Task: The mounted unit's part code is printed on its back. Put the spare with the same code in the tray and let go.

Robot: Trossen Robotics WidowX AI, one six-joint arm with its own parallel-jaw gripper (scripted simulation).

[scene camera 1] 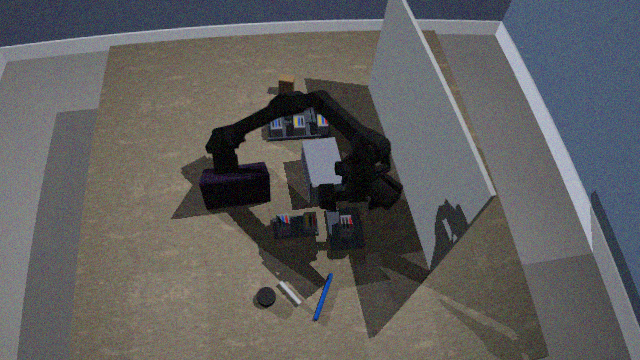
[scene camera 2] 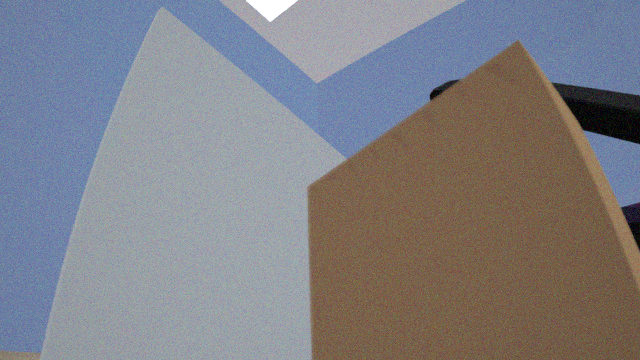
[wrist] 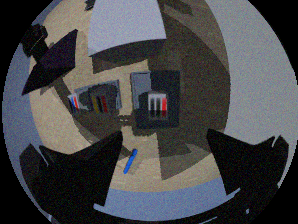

Scene:
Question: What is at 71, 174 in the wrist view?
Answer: The gripper.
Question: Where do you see a tan block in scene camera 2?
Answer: At 484, 218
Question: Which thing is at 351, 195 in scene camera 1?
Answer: The gripper.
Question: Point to a grey mounted unit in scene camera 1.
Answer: At 318, 156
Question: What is the gripper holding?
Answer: Nothing.

